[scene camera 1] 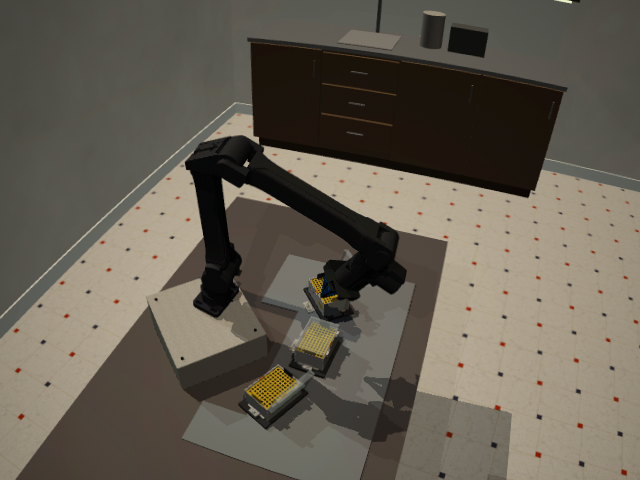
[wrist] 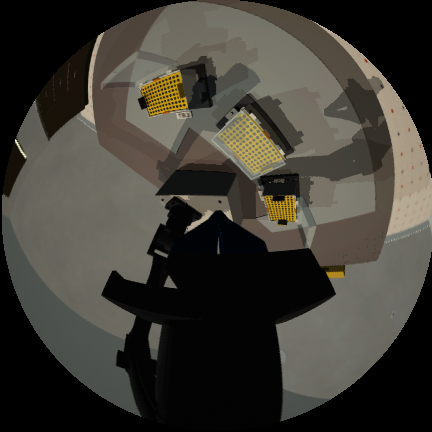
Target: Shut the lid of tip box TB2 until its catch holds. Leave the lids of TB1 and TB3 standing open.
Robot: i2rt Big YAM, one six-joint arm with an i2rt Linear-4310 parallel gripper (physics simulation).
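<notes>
The middle tip box, TB2 by its place between the others, has its clear lid lying down over the yellow rack; its catch is too small to judge. TB3, labelled in the wrist view, is the far box, its clear lid standing open. The near box, TB1 by elimination, has its lid standing open. My gripper is shut and empty, raised above the boxes; in the scene view it overlaps TB3 and hides part of it.
The boxes stand on a pale grey mat. The arm's block-shaped base stands left of them in the scene view. A dark cabinet is beyond the work area.
</notes>
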